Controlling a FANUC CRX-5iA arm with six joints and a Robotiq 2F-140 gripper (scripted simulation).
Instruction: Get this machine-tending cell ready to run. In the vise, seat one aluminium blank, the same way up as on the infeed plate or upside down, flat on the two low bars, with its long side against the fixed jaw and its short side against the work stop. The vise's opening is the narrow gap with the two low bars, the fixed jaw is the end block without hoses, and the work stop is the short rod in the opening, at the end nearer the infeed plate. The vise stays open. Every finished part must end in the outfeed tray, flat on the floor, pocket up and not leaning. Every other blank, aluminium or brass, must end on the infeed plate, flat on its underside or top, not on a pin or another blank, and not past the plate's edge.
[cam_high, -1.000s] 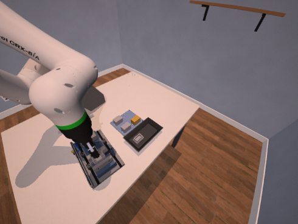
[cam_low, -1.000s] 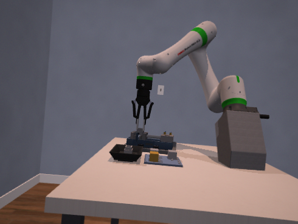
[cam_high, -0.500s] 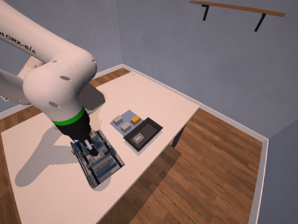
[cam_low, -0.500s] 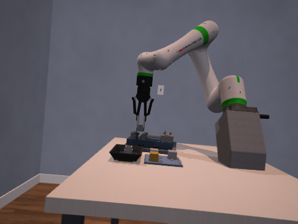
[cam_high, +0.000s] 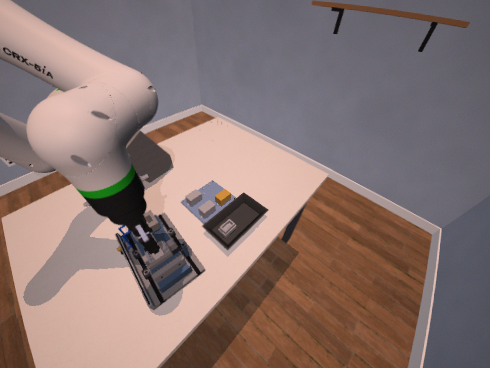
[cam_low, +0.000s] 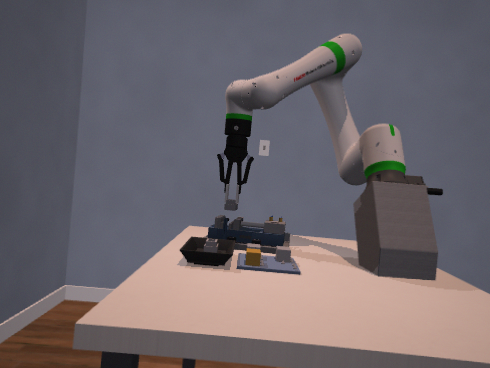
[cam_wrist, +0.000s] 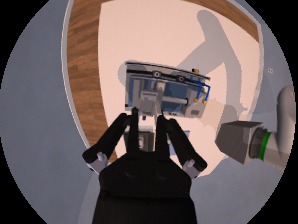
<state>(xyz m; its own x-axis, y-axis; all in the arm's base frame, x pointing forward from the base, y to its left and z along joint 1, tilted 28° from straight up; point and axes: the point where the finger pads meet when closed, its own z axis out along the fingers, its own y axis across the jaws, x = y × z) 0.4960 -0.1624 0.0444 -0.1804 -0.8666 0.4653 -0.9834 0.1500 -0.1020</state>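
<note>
The brass blank is 34 cm to the left of my hand, 15 cm below it and 6 cm behind it. From my hand the other things lie so: vise (14 cm below, 6 cm behind, 2 cm to the left).
</note>
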